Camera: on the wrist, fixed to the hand. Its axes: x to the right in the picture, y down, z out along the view.
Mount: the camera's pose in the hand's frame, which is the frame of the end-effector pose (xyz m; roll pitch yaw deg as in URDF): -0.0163 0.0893 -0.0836 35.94 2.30 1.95
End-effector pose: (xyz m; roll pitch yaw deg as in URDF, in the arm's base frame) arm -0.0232 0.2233 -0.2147 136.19 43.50 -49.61
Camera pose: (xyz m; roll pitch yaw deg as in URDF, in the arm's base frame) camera 0.0186 0.1640 -0.1149 172.25 40.49 -49.37
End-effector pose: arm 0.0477 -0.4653 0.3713 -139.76 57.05 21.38
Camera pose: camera 0.0888 -0.5804 0.3883 -108.36 56.44 16.00
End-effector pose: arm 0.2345 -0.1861 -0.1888 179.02 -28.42 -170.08
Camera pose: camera 0.2734 -0.0901 -0.1217 -143.98 -30.74 -172.30
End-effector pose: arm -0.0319 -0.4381 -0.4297 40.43 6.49 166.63
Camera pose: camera -0.0438 -0.5609 -0.4335 76.68 6.97 169.63
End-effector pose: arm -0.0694 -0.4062 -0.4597 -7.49 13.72 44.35
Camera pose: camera -0.1510 -0.3774 -0.5477 28.85 16.25 46.05
